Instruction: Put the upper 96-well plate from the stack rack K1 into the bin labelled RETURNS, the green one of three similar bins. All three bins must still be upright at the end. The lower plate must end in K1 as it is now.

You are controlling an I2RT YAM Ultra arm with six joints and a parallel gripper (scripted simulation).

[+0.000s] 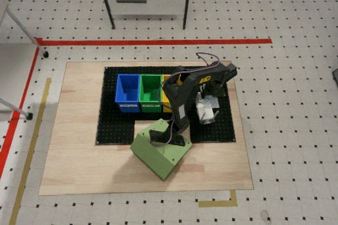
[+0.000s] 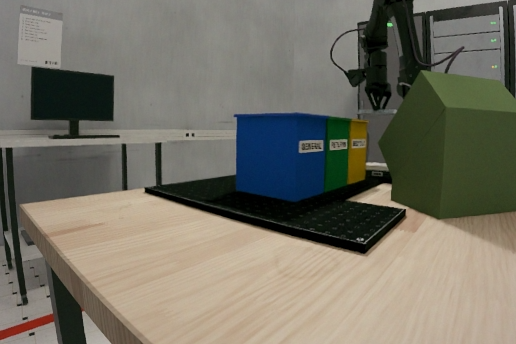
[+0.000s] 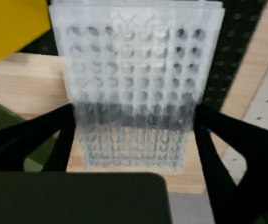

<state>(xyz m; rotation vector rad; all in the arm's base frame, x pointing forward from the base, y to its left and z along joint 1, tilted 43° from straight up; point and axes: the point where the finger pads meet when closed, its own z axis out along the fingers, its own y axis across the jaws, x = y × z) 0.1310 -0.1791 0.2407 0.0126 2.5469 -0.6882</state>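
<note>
Now: hand 15 cm short of the green returns bin, 30 cm to the right of it and 13 cm above it. The rest, counted from my hand: clear 96-well plate 1 cm below; then yellow bin 12 cm ahead, 17 cm to the left, 13 cm below; then blue bin 19 cm ahead, 43 cm to the left, 13 cm below.
</note>
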